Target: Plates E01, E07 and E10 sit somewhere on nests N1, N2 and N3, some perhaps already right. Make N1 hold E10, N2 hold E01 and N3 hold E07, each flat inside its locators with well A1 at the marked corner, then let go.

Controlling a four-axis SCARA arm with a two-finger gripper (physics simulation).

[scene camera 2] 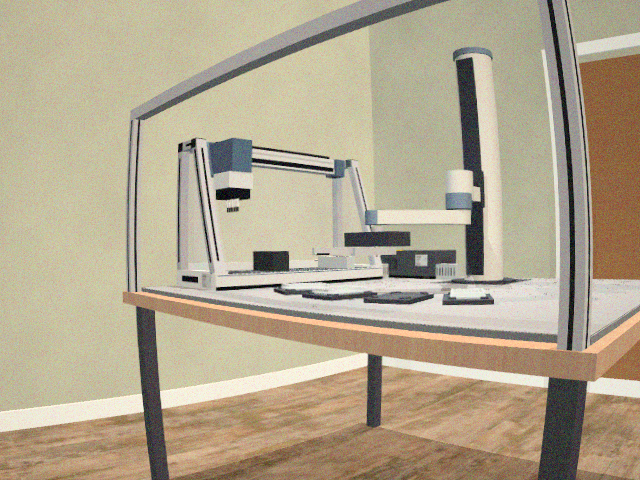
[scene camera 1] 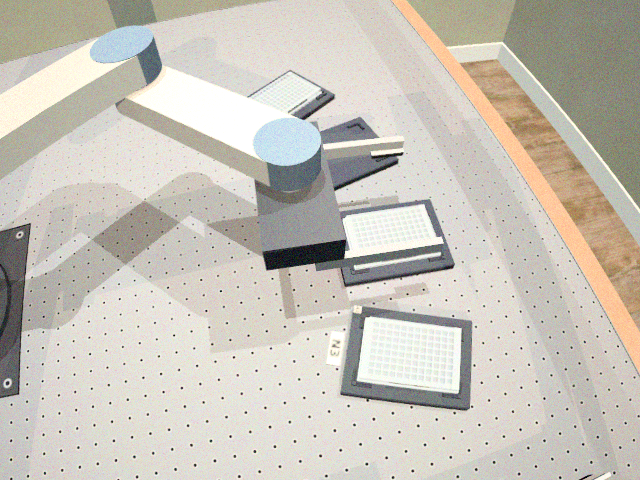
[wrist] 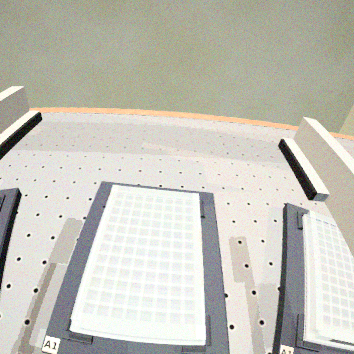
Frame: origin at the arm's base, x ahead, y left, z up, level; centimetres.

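Seen in the pictures: gripper, between the fingertips: (scene camera 2: 332,251) (scene camera 1: 420,189) (wrist: 159,110).
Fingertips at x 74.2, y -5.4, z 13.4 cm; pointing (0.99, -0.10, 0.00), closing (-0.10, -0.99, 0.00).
A point is followed by its place in that frame.
My gripper (scene camera 1: 408,198) @(x 74.2, y -5.4, z 13.4 cm) (scene camera 2: 359,251) (wrist: 159,110) @(x 74.2, y -5.4, z 13.4 cm) is open and empty, above the middle nest (scene camera 1: 445,253) @(x 78.7, y -9.7, z 2.5 cm) (wrist: 214,260) @(x 71.3, y -10.5, z 2.5 cm). A white plate (scene camera 1: 387,227) @(x 71.9, y -3.4, z 2.8 cm) (wrist: 145,260) @(x 70.7, y -4.9, z 3.8 cm) lies between its fingers but lower, apparently flat in that nest; the A1 tag (wrist: 51,345) @(x 64.8, y 1.0, z 2.5 cm) is at the near left corner in the wrist view. Nest N3 (scene camera 1: 351,361) @(x 60.7, y -21.1, z 2.4 cm) (wrist: 292,280) @(x 68.9, y -17.0, z 2.5 cm) holds another plate (scene camera 1: 410,353) @(x 67.9, y -22.6, z 3.7 cm) (wrist: 335,270) @(x 68.6, y -20.8, z 3.8 cm), flat. An empty dark nest (scene camera 1: 361,167) @(x 72.1, y 9.2, z 2.5 cm) (scene camera 2: 398,297) @(x 73.4, y 15.7, z 2.5 cm) is on the other side. A third plate (scene camera 1: 289,91) @(x 65.0, y 30.1, z 3.8 cm) (scene camera 2: 467,293) @(x 68.8, y 32.4, z 3.7 cm) sits on the farthest nest. Plate codes and other nest labels are unreadable.
The N3 label (scene camera 1: 336,348) @(x 59.5, y -18.6, z 1.5 cm) lies beside its nest. The arm's upper links cross scene camera 1 from the left and partly cover the far nests. A gantry machine (scene camera 2: 292,161) @(x 38.2, y -62.3, z 47.8 cm), a dark box (scene camera 2: 270,260) @(x 56.5, y -53.3, z 10.0 cm) and the arm's column (scene camera 2: 488,155) @(x 4.8, y 5.8, z 46.9 cm) stand on the table.
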